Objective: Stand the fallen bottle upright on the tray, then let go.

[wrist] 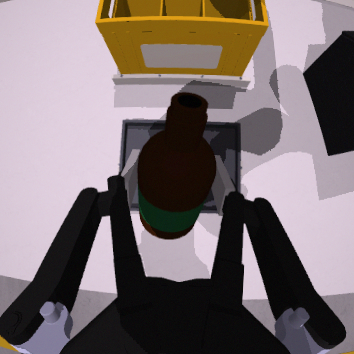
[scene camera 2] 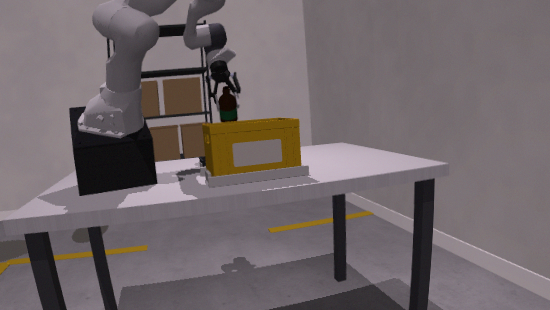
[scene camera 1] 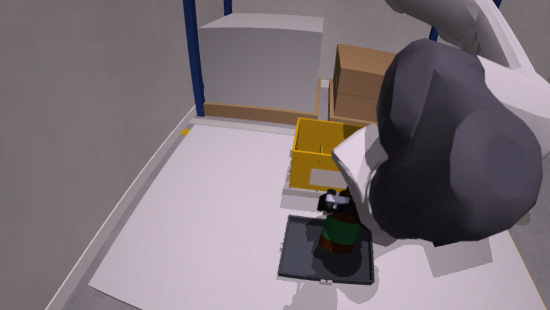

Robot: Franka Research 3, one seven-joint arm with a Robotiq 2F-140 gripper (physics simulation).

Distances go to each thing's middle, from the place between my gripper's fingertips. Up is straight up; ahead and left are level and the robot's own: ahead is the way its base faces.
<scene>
The brown bottle (scene camera 1: 340,231) is 2 cm to the left of my hand and 1 cm above it.
</scene>
